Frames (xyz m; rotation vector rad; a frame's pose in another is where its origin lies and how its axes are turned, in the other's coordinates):
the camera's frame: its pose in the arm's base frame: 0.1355 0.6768 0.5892 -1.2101 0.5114 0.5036
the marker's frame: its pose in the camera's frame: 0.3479 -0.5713 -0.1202 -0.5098 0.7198 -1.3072
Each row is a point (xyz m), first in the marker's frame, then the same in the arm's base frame.
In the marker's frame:
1: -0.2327 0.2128 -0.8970
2: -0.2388 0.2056 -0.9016
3: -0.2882 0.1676 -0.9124
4: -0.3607 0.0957 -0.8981
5: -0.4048 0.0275 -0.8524
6: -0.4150 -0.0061 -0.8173
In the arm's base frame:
1: 0.0616 -0.2134 0.6579
2: 0.0521 -0.2099 0.6607
3: -0.0005 -0.1748 0.6617
4: -0.0629 -0.0931 0.6689
5: -0.0842 -0.0035 0.6838
6: -0.0786 0.0444 0.6954

